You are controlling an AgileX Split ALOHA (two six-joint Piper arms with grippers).
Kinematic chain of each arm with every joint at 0, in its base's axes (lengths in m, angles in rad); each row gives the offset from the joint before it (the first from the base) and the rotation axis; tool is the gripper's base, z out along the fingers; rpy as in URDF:
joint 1: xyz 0 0 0.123 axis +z
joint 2: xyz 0 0 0 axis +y
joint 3: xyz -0.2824 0 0.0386 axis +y
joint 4: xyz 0.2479 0 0.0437 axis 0.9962 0 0.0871
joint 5: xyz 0 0 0 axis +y
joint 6: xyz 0.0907 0 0.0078 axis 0.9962 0 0.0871
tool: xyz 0 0 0 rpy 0 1.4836 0
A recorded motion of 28 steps. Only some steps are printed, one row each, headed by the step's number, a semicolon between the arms.
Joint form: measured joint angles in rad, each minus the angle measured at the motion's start. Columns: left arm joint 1, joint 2, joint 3, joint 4, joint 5, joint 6; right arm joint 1, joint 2, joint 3, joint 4, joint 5, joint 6.
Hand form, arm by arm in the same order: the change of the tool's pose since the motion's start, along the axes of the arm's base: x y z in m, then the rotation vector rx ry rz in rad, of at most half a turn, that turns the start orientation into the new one. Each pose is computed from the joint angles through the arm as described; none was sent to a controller.
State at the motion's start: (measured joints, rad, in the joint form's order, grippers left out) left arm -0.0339 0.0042 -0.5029 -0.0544 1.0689 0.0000; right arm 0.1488 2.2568 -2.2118 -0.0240 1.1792 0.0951
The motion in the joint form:
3: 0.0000 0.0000 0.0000 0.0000 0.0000 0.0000; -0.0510 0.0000 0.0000 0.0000 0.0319 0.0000
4: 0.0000 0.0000 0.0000 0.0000 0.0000 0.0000; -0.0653 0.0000 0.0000 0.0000 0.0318 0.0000
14: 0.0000 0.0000 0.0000 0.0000 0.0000 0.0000; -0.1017 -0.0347 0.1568 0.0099 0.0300 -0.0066
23: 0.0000 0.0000 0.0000 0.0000 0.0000 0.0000; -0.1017 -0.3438 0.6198 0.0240 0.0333 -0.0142
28: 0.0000 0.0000 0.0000 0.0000 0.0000 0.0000; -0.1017 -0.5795 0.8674 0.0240 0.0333 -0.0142
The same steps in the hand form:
3: 0.0000 0.0000 0.0000 0.0000 0.0000 0.0000; 0.0004 -0.0254 -0.0012 -0.0039 0.0317 -0.0518
4: 0.0000 0.0000 0.0000 0.0000 0.0000 0.0000; 0.0010 -0.0325 -0.0012 -0.0037 0.0316 -0.0661
14: 0.0000 0.0000 0.0000 0.0000 0.0000 0.0000; -0.0130 -0.0503 -0.0284 -0.0073 0.1523 -0.0961
23: 0.0000 0.0000 0.0000 0.0000 0.0000 0.0000; -0.1004 -0.0532 -0.0180 -0.0103 0.3100 -0.0899
28: 0.0000 0.0000 0.0000 0.0000 0.0000 0.0000; -0.1646 -0.0562 0.0026 -0.0114 0.3219 -0.0899

